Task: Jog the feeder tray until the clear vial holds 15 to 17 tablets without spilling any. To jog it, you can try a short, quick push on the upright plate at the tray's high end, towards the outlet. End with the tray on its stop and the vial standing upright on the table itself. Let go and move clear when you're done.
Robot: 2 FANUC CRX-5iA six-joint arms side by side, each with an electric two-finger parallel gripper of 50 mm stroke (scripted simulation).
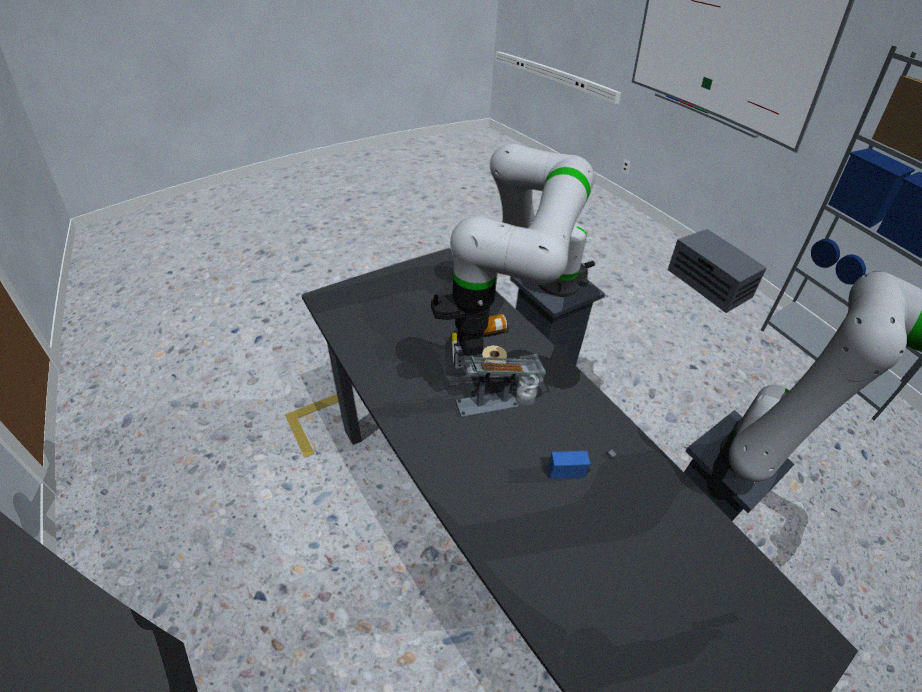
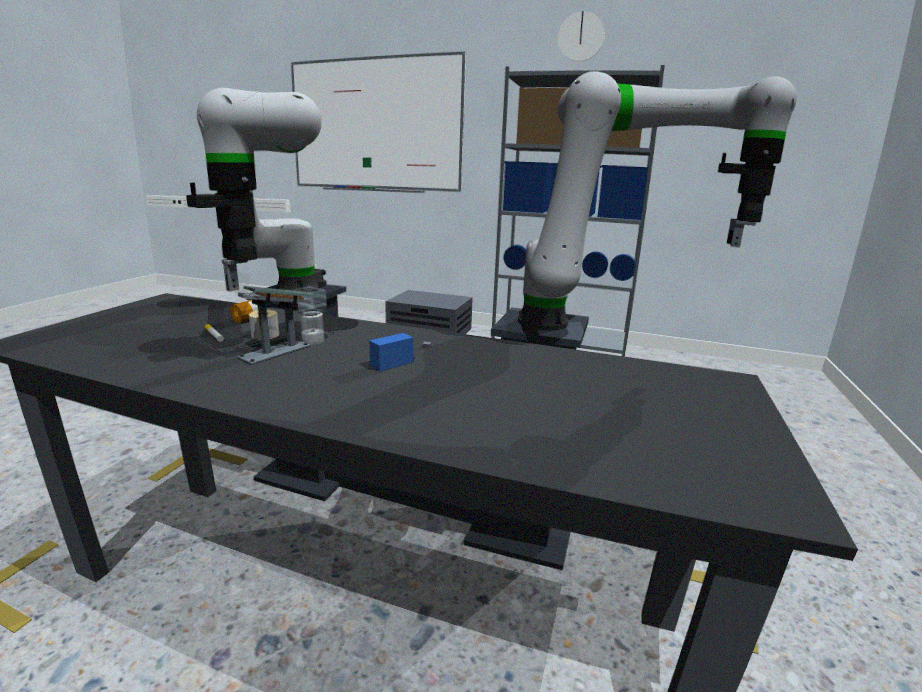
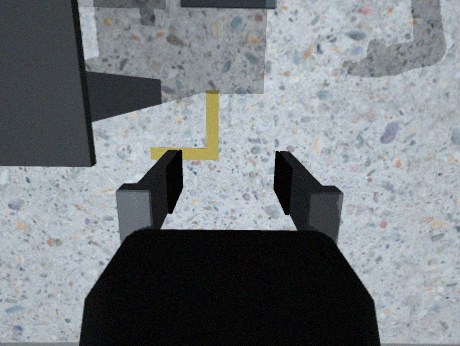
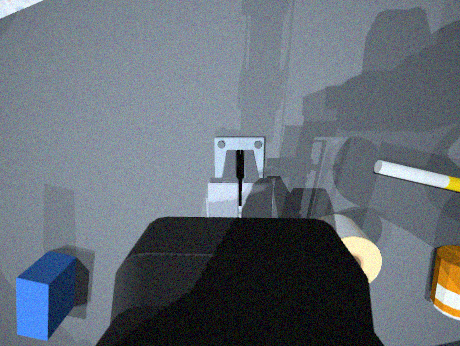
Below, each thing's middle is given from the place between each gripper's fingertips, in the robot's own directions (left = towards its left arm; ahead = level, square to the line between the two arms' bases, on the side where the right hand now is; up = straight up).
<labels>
The cream roll (image 4: 368, 255) lies 17 cm behind my right hand (image 2: 232, 290), 8 cm to the right of it and 15 cm below it. Also, from my right hand: blue block (image 2: 388, 352) 14 cm behind, 31 cm to the left, 15 cm below.
My left gripper (image 2: 732, 245) is now 720 mm to the left of the blue block, 490 mm short of it and 260 mm above it. Round my left hand: cream roll 1110 mm to the right, 460 mm ahead, 260 mm below.
</labels>
